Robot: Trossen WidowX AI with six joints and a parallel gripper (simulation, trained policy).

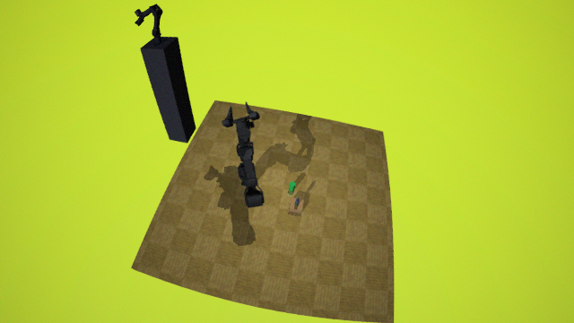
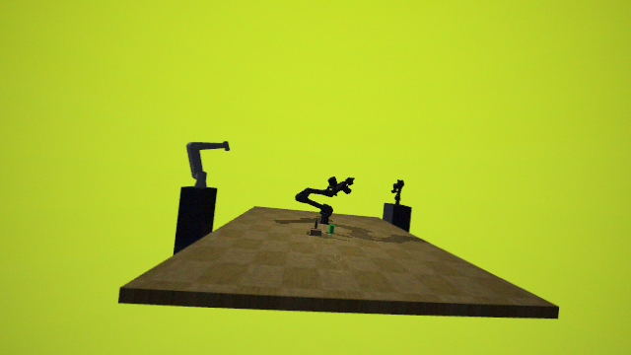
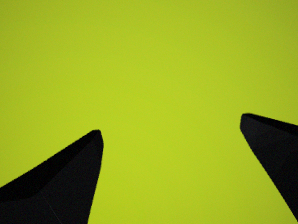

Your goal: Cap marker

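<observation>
My gripper tip is 350 mm short of the green cap, 200 mm to the left of it and 340 mm above it. From my gripper tip the other things lie so: holder block (390 mm ahead, 310 mm to the right, 350 mm below).
</observation>
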